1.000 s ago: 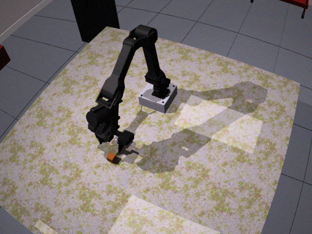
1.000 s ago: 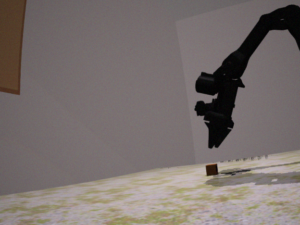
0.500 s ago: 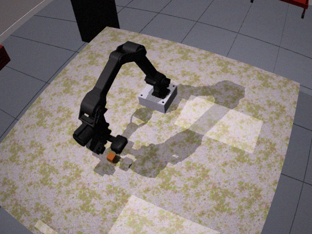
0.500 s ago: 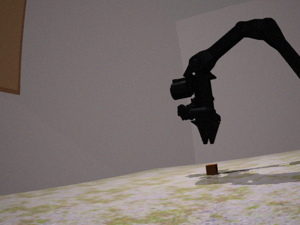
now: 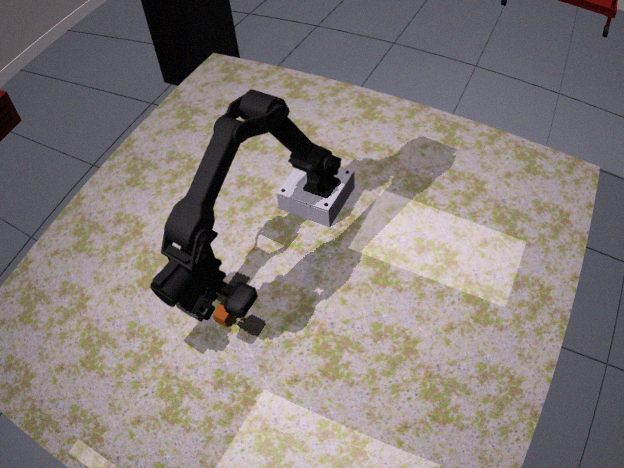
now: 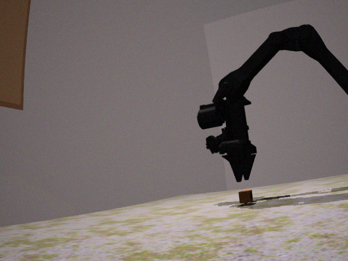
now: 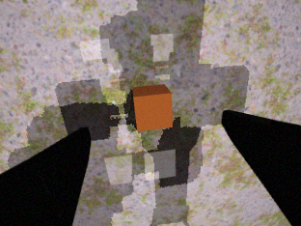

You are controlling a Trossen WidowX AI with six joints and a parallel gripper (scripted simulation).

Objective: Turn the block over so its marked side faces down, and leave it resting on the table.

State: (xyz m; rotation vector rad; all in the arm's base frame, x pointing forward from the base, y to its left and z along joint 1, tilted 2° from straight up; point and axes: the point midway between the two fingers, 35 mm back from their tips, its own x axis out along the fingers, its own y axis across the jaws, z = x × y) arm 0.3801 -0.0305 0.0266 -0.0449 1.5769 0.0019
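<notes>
Now: gripper tip 4 cm above the small orange block and 1 cm past it.
</notes>
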